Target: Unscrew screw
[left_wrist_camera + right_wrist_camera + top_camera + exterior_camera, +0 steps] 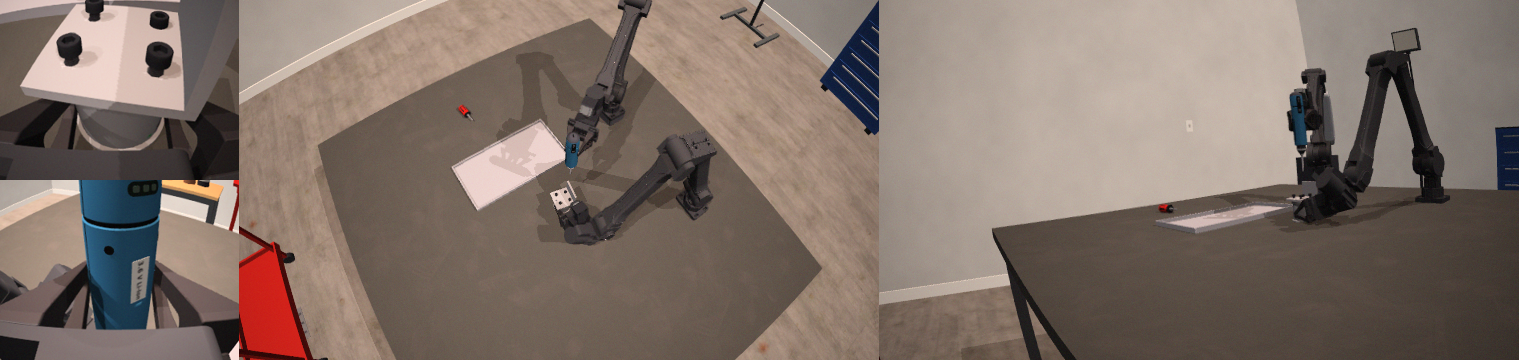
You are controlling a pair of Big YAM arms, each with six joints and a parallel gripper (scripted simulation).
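Now: the white bracket plate 5 cm above my left hand. The rest, counted from my left hand: red tool (58 cm to the right, 9 cm ahead, 1 cm below); flat white tray (26 cm to the right, 6 cm ahead, 2 cm below).
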